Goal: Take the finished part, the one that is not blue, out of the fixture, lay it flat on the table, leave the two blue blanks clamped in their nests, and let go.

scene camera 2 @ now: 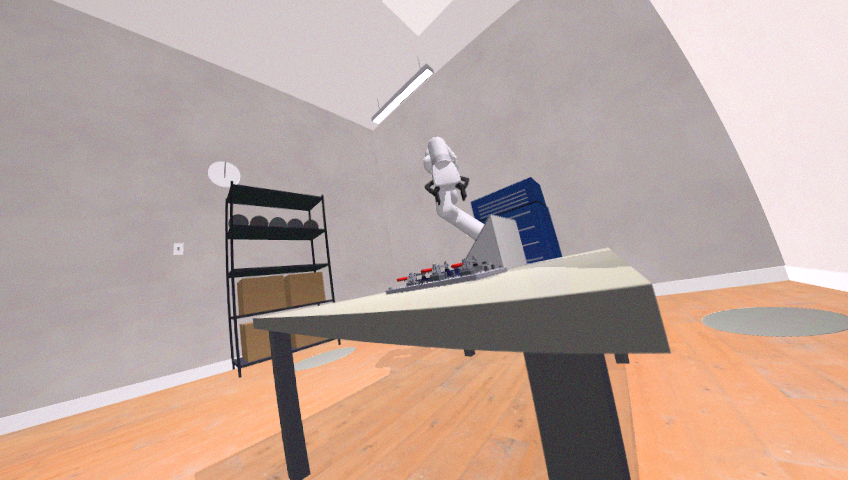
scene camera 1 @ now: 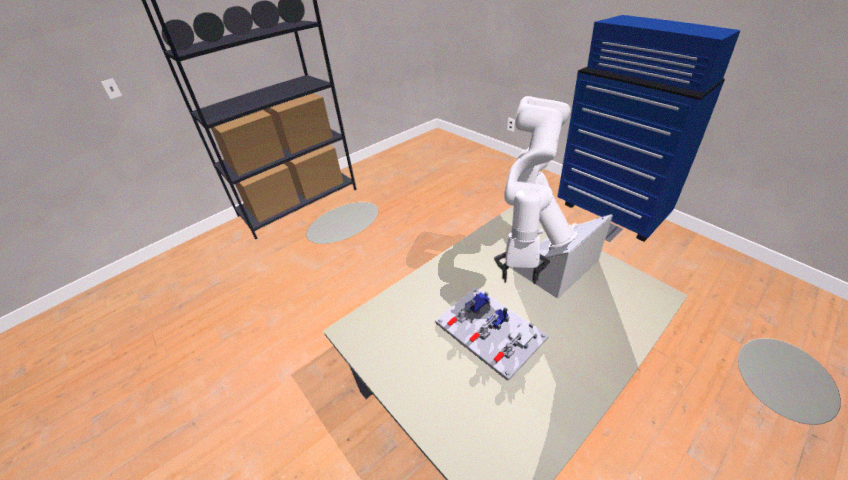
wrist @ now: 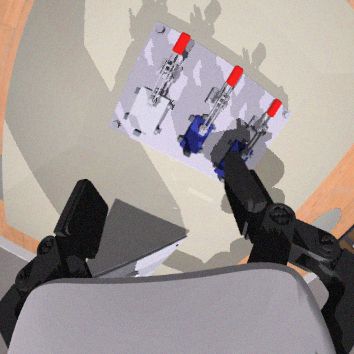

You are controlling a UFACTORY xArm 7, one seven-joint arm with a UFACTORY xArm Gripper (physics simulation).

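Frame: origin at the arm's base, x down, y left, z ahead, level; metres.
Where they show: gripper, fingertip midpoint: (scene camera 2: 451, 201) (scene camera 1: 519, 281) (wrist: 158, 181); arm's base, origin of the base link: (scene camera 2: 489, 238) (scene camera 1: 563, 241).
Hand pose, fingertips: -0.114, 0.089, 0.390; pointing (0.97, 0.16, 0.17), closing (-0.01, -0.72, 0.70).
Note:
Things, the pixels of their top centre, and the offset from my fingertips, as dx, dy, dz. Level surfaces: height alone.
- fixture plate, middle of its top: (wrist: 204, 115) (scene camera 2: 445, 279) (scene camera 1: 490, 327) +0.264, -0.062, +0.049
- finished part, middle of its top: (wrist: 146, 111) (scene camera 1: 523, 333) +0.243, +0.044, -0.008
- table, its level: dx +0.279
The fixture plate (scene camera 1: 517, 364) (scene camera 2: 428, 284) (wrist: 185, 95) lies on the table with three red-handled clamps. The finished part (scene camera 1: 526, 339) (wrist: 147, 114), whitish, sits in the end nest at the left of the wrist view, with a clamp arm reaching over its edge. One blue blank (scene camera 1: 501, 317) (wrist: 196, 135) sits in the middle nest under its clamp arm. The other blue blank (scene camera 1: 478, 302) (wrist: 220, 167) is in the far nest, partly hidden by a finger in the wrist view. My gripper (scene camera 1: 520, 280) (scene camera 2: 451, 200) (wrist: 158, 181) is open and empty, high above the table on the base side of the fixture.
The arm's wedge-shaped base (scene camera 1: 580, 255) (scene camera 2: 510, 237) (wrist: 135, 235) stands on the table (scene camera 1: 404, 333) (scene camera 2: 565, 291) behind the fixture. Red clamp handles (scene camera 1: 499, 356) (wrist: 181, 44) point away from the base. A blue tool cabinet (scene camera 1: 624, 142) and a shelf rack stand by the walls.

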